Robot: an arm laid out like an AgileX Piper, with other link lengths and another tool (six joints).
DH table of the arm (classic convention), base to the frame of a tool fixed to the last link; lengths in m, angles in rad. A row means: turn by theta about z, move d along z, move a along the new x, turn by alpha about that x. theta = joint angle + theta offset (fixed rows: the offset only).
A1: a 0, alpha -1.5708, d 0.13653, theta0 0
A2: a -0.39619, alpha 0, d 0, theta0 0.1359
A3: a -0.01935, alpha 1.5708, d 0, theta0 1.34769
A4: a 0, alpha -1.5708, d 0.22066, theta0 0
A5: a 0, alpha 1.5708, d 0, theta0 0
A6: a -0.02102, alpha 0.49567, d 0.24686, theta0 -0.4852
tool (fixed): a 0, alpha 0, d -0.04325, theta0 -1.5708
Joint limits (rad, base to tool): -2.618..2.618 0..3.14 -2.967..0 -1.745..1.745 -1.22..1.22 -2.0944..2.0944
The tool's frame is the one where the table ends.
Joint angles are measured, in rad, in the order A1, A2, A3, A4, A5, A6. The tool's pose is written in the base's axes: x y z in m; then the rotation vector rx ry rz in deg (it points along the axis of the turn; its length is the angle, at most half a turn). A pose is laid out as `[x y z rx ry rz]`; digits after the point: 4 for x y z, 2 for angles.
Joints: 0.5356 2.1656 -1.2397 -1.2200 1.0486 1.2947
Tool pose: [0.4851 0.1058 0.1464 99.57 -56.99 93.08]
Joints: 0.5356 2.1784 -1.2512 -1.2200 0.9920 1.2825
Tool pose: [0.4910 0.1178 0.1374 103.28 -56.96 93.37]
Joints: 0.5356 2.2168 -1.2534 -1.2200 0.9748 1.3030
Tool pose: [0.4927 0.1212 0.1181 104.15 -56.86 92.02]
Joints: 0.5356 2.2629 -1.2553 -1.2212 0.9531 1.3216
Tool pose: [0.4936 0.1248 0.0946 105.40 -56.26 90.32]
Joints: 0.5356 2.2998 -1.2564 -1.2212 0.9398 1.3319
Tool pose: [0.4930 0.1265 0.0757 106.26 -55.44 88.79]
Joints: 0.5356 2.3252 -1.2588 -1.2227 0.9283 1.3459
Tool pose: [0.4932 0.1281 0.0630 106.76 -55.42 87.93]
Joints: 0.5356 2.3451 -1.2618 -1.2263 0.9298 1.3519
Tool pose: [0.4933 0.1276 0.0543 106.68 -54.77 87.38]
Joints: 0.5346 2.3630 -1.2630 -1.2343 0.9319 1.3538
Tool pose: [0.4934 0.1264 0.0466 106.67 -53.64 87.00]
